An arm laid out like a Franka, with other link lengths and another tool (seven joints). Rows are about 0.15 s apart.
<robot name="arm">
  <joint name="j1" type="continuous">
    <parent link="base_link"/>
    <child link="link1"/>
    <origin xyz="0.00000 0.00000 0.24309"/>
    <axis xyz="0 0 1"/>
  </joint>
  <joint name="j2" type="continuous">
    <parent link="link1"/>
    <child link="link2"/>
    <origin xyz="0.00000 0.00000 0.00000" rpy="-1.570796 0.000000 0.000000"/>
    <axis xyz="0 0 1"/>
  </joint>
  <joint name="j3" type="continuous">
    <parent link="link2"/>
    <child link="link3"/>
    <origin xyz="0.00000 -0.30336 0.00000" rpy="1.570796 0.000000 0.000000"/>
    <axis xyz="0 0 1"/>
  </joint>
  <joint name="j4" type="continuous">
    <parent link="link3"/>
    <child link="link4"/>
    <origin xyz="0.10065 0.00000 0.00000" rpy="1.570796 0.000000 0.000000"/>
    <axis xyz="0 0 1"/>
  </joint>
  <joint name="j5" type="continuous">
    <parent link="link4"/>
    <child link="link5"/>
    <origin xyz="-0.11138 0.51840 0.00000" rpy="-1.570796 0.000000 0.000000"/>
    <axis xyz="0 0 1"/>
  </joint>
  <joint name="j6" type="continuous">
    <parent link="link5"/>
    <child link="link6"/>
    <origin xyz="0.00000 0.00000 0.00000" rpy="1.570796 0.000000 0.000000"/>
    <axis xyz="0 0 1"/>
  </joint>
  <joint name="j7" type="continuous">
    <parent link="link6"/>
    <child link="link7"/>
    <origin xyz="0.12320 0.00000 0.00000" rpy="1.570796 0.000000 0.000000"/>
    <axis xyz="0 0 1"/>
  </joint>
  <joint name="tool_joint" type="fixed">
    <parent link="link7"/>
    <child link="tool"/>
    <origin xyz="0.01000 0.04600 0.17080" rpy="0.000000 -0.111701 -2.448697"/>
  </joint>
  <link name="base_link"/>
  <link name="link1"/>
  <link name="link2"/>
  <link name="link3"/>
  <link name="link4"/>
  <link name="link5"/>
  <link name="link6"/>
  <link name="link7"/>
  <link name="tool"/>
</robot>
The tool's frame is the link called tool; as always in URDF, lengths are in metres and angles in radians. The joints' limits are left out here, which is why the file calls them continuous.
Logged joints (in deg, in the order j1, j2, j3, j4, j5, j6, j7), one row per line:
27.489 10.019 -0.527 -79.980 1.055 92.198 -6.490
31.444 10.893 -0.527 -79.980 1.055 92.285 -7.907
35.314 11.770 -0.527 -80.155 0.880 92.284 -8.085
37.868 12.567 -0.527 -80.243 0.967 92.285 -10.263
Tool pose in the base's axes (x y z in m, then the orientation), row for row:
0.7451 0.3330 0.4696 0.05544 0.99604 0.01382 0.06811
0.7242 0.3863 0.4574 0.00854 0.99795 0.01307 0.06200
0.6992 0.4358 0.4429 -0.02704 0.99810 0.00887 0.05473
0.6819 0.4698 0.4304 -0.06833 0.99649 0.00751 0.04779
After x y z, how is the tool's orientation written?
As a quaternion, x y z w.
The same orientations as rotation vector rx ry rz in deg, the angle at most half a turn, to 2 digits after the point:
9.57 171.91 2.39
1.48 172.87 2.26
-4.70 173.65 1.54
-11.94 174.11 1.31

